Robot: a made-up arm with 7 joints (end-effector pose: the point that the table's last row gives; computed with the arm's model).
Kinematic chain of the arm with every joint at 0, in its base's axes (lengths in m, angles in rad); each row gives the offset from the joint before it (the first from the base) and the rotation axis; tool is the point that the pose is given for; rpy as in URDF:
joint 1: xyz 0 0 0.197 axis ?
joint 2: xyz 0 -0.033 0.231 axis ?
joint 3: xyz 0 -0.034 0.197 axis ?
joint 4: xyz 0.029 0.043 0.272 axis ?
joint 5: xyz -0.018 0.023 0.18 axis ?
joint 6: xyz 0 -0.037 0.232 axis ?
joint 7: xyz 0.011 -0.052 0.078 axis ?
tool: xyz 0 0 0 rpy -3.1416 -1.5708 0
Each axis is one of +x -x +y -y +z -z.
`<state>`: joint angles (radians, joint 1 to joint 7).
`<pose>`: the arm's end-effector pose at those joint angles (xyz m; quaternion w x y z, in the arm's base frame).
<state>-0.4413 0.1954 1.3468 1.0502 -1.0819 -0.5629 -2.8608</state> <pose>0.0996 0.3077 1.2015 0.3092 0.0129 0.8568 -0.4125</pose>
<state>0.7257 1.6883 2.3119 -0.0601 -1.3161 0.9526 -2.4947</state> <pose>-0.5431 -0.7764 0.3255 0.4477 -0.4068 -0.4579 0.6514</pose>
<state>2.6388 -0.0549 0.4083 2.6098 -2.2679 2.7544 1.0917</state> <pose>-0.2464 -0.0647 0.6216 0.1326 0.5452 -0.7071 0.4304</pose>
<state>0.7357 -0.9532 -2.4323 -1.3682 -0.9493 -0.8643 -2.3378</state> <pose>0.2742 0.5732 0.4806 0.9359 0.2031 -0.0417 -0.2847</pose>
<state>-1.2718 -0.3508 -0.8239 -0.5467 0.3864 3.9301 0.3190</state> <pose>0.0702 -0.1987 1.2010 0.0519 -0.4693 0.8174 0.3301</pose>
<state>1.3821 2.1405 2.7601 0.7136 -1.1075 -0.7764 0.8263</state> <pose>-0.1740 -0.5707 -0.2446 0.2674 0.1476 -0.3065 -0.9015</pose>
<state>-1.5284 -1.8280 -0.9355 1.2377 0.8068 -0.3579 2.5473</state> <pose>-0.4369 -0.4755 -0.0297 0.3198 -0.6960 -0.3900 -0.5110</pose>
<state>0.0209 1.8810 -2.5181 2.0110 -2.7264 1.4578 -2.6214</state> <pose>-0.1777 -0.4565 0.1253 0.4000 0.3906 0.8211 -0.1153</pose>
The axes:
joint 1: +z
joint 2: -y
joint 3: +z
joint 4: +y
joint 5: +z
joint 6: -y
joint 7: +x

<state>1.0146 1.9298 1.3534 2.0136 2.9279 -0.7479 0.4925</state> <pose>-0.5135 -0.0133 0.2575 0.0736 0.3315 0.8106 -0.4770</pose>
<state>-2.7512 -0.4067 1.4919 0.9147 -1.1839 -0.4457 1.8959</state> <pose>-0.2236 -0.4029 1.1732 0.2847 -0.3022 -0.9033 0.1079</pose>
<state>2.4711 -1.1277 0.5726 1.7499 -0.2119 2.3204 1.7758</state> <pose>-0.5636 0.2584 0.3299 0.2538 -0.7389 -0.3535 0.5145</pose>
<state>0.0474 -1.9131 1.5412 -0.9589 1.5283 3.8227 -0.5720</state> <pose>0.7330 -0.2407 0.2868 0.4098 -0.2030 -0.8751 -0.1579</pose>
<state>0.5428 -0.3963 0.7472 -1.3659 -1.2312 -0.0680 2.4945</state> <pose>0.0648 -0.3938 1.0037 0.6979 0.1877 0.6808 0.1196</pose>
